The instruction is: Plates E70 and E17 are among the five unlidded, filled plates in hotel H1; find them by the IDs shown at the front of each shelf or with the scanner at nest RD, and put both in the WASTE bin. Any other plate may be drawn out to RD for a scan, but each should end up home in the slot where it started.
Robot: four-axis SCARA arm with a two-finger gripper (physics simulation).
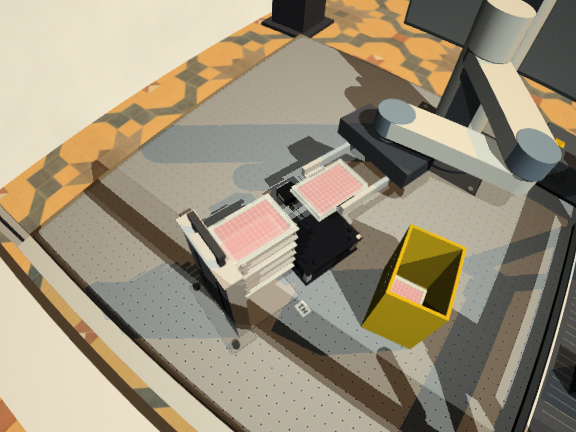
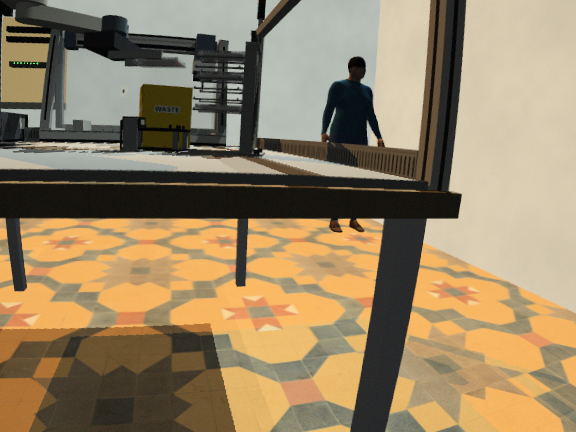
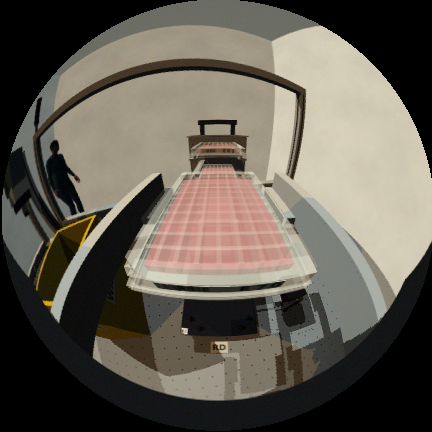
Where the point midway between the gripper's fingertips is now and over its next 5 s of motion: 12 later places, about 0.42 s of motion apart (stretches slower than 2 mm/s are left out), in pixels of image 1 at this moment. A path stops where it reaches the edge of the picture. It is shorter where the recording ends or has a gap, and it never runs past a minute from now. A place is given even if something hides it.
My gripper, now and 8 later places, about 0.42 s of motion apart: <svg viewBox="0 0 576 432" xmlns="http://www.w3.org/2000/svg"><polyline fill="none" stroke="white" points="321,190 353,211 377,227 420,257 433,265 436,267 434,270 432,273 446,257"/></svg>
